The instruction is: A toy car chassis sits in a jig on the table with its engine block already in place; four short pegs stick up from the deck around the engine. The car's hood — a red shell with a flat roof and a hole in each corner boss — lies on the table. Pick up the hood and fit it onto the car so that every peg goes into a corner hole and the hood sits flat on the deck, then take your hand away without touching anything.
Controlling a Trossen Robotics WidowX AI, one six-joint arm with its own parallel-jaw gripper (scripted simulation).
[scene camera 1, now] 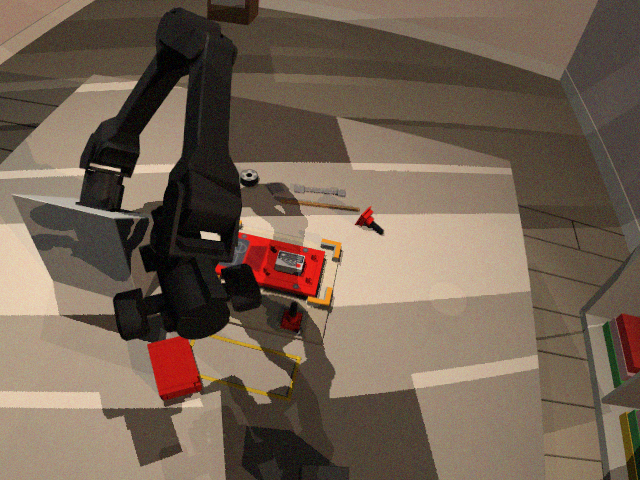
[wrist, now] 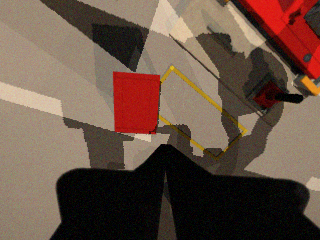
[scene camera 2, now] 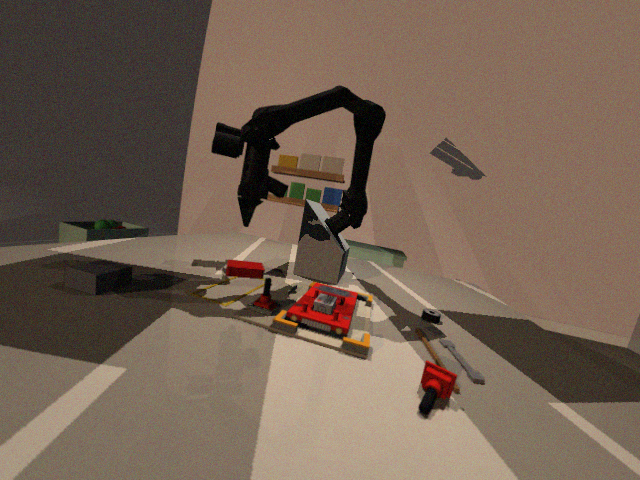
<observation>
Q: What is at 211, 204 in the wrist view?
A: The gripper.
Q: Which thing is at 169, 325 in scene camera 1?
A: The gripper.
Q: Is the gripper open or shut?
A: Shut.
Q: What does the gripper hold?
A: Nothing.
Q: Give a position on a red hood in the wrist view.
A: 136, 96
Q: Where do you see a red hood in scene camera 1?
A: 175, 371
</observation>
